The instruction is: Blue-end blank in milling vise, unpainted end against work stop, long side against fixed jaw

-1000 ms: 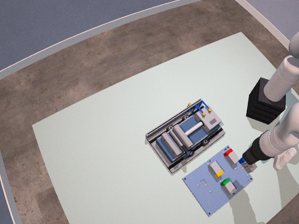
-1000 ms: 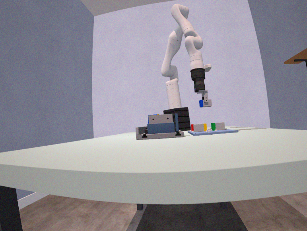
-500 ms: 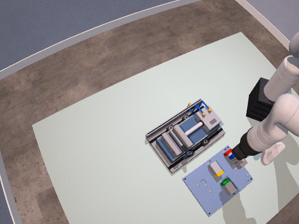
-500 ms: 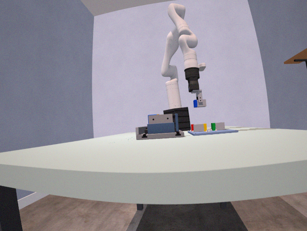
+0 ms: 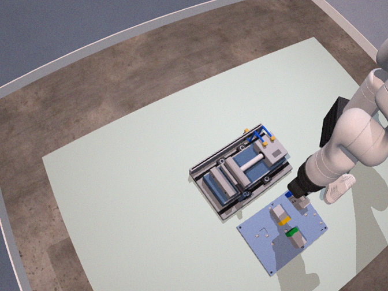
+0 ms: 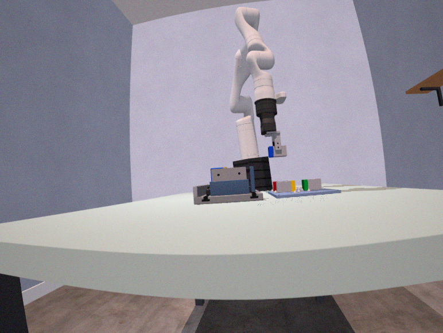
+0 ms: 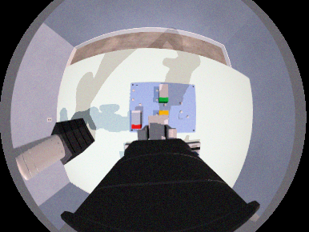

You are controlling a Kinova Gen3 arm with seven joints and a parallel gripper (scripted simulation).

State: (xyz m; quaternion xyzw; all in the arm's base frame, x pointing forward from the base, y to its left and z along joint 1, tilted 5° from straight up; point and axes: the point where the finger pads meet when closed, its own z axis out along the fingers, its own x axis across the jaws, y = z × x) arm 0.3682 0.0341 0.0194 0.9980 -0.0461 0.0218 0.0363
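Right now my hand is 110 mm short of the fixed jaw, 180 mm to the left of it and 90 mm above it. Also, from my hand: blank with blue end 20 mm below; then blank with yellow end 30 mm ahead, 10 mm to the left, 140 mm below; then red-ended blank 60 mm behind, 20 mm to the left, 140 mm below.
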